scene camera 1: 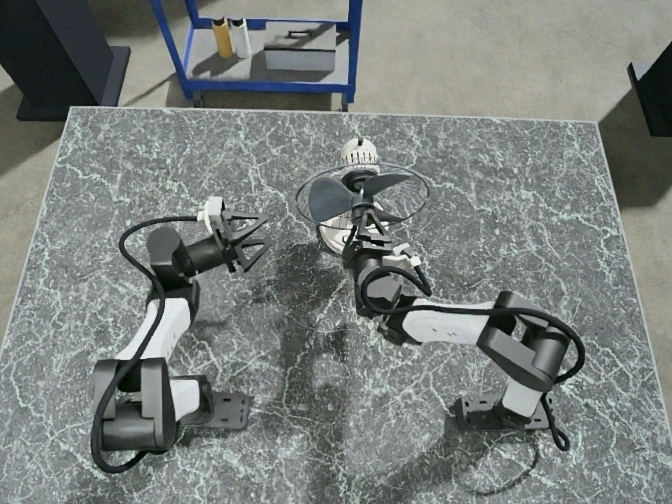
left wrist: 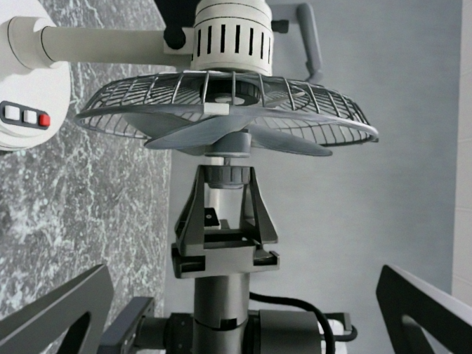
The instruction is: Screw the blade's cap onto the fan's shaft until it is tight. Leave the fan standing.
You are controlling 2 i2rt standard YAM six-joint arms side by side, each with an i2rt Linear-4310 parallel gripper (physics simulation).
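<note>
The white fan (scene camera 1: 359,156) (left wrist: 232,42) stands upright with its grey blade (scene camera 1: 328,199) (left wrist: 200,134) in front of the wire cage. In the left wrist view, the thin shaft tip (left wrist: 227,161) shows between the blade's hub and the dark ribbed cap (left wrist: 227,178). My right gripper (scene camera 1: 363,213) (left wrist: 226,165) is shut on the cap, lined up with the shaft. The cap's rim is very close to the shaft tip; contact cannot be told. A gap separates cap and hub. My left gripper (scene camera 1: 267,229) is open and empty, left of the fan.
The fan's base with white and red buttons (left wrist: 26,116) rests on the marbled table (scene camera 1: 488,179). A blue cart (scene camera 1: 271,86) with two bottles and a grey toolbox (scene camera 1: 300,58) stands behind the table. The right arm reaches in from the front right.
</note>
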